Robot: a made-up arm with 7 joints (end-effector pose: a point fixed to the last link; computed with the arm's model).
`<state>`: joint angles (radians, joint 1 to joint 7).
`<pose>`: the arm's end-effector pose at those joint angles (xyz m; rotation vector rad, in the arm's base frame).
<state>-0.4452 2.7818 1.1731 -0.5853 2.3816 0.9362 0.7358</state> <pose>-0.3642 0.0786 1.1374 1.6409 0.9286 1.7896</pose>
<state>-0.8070 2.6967 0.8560 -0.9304 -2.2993 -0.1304 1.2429</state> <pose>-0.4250 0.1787 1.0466 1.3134 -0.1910 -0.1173</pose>
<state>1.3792 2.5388 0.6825 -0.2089 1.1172 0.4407 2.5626</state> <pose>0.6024 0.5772 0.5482 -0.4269 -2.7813 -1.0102</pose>
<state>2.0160 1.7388 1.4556 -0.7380 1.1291 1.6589 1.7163</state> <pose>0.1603 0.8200 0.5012 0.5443 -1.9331 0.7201</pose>
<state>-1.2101 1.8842 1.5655 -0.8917 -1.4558 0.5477 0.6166</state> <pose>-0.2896 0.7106 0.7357 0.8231 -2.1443 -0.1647</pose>
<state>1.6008 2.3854 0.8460 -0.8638 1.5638 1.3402 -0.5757</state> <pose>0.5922 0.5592 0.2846 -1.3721 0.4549 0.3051</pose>
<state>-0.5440 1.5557 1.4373 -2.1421 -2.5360 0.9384 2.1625</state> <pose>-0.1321 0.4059 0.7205 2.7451 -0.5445 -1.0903</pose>
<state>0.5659 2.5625 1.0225 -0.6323 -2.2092 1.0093 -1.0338</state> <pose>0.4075 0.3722 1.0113 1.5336 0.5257 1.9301</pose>
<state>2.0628 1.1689 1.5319 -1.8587 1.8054 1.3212 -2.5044</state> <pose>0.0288 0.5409 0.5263 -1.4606 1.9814 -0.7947</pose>
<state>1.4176 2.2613 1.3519 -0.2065 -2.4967 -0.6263 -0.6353</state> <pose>0.3222 0.7250 0.6638 0.1201 -2.9627 -0.8582</pose>
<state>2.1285 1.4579 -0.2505 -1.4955 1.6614 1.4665 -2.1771</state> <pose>-0.4359 0.5067 0.2694 2.2310 -0.7504 -0.6646</pose>
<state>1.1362 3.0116 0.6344 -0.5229 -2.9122 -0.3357 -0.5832</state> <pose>0.7648 0.1544 0.6623 -1.1153 -1.4766 -1.6822</pose>
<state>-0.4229 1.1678 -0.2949 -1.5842 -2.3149 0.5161 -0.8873</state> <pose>0.5122 0.4706 0.2184 1.7086 1.1075 0.2995</pose>
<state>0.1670 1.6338 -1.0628 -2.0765 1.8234 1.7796 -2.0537</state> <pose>0.1341 0.3579 0.0770 1.5448 -1.5658 0.4260</pose>
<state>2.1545 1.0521 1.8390 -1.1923 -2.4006 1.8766 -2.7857</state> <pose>-0.2096 0.6127 0.8107 -0.2991 0.5353 -2.3818</pose>
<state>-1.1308 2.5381 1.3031 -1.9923 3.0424 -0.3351 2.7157</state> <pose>-0.5346 0.0202 0.6345 2.3347 -0.6185 -0.5214</pose>
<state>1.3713 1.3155 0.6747 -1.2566 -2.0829 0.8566 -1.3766</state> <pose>-0.1471 0.8022 0.2836 -1.5371 -2.3738 -1.2513</pose>
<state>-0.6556 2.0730 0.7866 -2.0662 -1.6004 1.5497 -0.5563</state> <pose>-0.0147 0.1889 0.8955 1.4051 -1.3974 0.5112</pose>
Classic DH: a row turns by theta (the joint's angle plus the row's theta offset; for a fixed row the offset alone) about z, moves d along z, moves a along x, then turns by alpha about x. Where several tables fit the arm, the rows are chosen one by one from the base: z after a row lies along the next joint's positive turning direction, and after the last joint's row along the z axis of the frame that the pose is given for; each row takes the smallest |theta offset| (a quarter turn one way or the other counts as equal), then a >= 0, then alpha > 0; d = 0 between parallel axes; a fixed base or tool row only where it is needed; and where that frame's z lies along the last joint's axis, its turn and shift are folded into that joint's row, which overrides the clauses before.
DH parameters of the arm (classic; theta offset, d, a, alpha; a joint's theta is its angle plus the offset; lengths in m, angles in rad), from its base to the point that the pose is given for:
base (fixed): 0 0.3126 -0.0263 -1.2217
joint 1: -1.5708 0.0202 0.0158 -1.5708
joint 2: 1.2217 0.0002 -0.0242 1.5708
joint 3: 1.5708 -0.511 0.0492 -1.5708
joint 4: 0 0.0117 -0.019 1.5708
joint 5: 0 -0.3445 0.0274 -1.5708
joint 6: 0 -0.0479 0.0171 1.5708
joint 7: 0.0604 0 0.0112 -2.0696
tool (fixed): -0.1001 -0.0098 0 0

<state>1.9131 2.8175 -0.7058 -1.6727 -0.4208 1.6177 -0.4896</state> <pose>0.0843 0.6335 0.1833 1.2691 2.8292 0.0693</pose>
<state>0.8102 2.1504 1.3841 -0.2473 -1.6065 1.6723 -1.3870</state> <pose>0.2043 0.7419 0.7755 0.0258 0.3974 2.1812</pose>
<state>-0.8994 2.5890 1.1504 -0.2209 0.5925 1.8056 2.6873</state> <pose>-0.5128 0.3925 0.9530 -0.1150 1.3506 -0.5797</pose>
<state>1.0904 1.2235 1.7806 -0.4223 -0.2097 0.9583 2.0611</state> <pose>-0.3312 0.8084 0.4544 1.3111 -2.2997 -0.0078</pose>
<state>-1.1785 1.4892 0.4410 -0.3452 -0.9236 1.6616 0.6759</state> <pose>0.3125 0.7821 0.6138 -0.1339 -1.6433 0.6720</pose>
